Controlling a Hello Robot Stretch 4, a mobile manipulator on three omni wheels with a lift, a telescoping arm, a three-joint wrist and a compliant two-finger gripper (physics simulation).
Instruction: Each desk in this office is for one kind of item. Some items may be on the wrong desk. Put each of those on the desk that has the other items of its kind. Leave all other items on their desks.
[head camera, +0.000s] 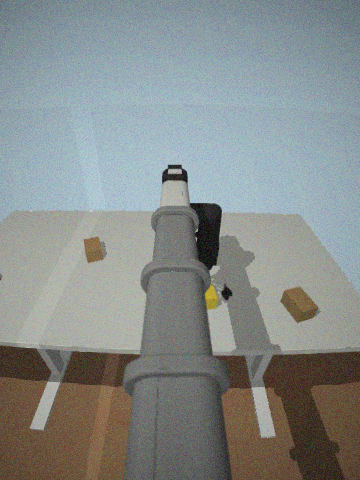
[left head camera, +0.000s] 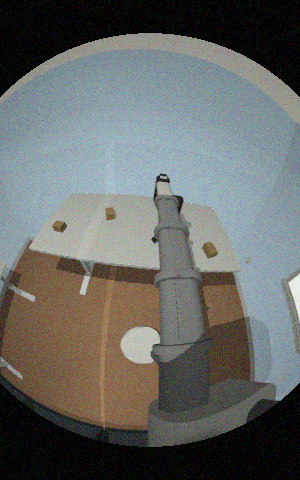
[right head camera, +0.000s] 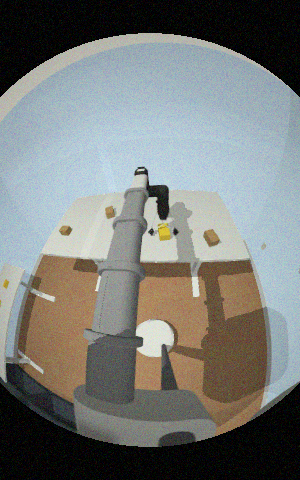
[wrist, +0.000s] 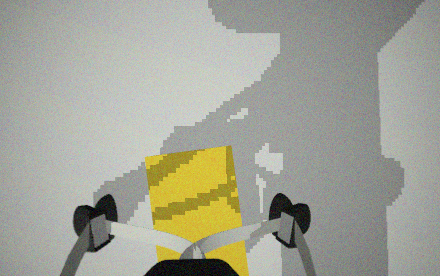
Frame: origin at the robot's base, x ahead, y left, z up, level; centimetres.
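Seen in the pictures: gripper, between the fingertips: (wrist: 197, 211); robot's base, origin of its link: (left head camera: 140, 343) (right head camera: 153, 336).
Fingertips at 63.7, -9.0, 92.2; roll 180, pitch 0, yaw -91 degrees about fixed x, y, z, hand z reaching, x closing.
Offsets run from my fingertips to a thing's middle, as dx, dy, dz. Level surfaces: height alone.
A yellow block {+0.3, -0.1, +2.3} (head camera: 211, 297) (right head camera: 164, 233) (wrist: 195, 175) lies on the white desk {dz +0.0} (head camera: 125, 320) (left head camera: 125, 245) (right head camera: 230, 220). In the head camera view the arm hides part of it. Several brown blocks are on the same desk: one {+22.8, +40.6, +2.5} (head camera: 93, 249) (left head camera: 110, 213) (right head camera: 110, 212) left of the arm, one {+5.7, +76.7, +2.5} (left head camera: 59, 226) (right head camera: 65, 230) farther left, and one {-5.6, -29.1, +2.5} (head camera: 299, 304) (left head camera: 210, 249) (right head camera: 211, 237) at the right. My gripper (right head camera: 163, 231) (wrist: 197, 211) is open, with its fingertips on either side of the yellow block and a gap to each side. Its exact height above the desk is unclear.
Part of another white desk (right head camera: 15, 300) shows at the left edge of the right head view, with a small yellow item {-51.7, +185.8, -20.7} (right head camera: 6, 283) on it. A white round disc (left head camera: 140, 345) (right head camera: 156, 338) is low in front of the robot. A blue wall stands behind the desk.
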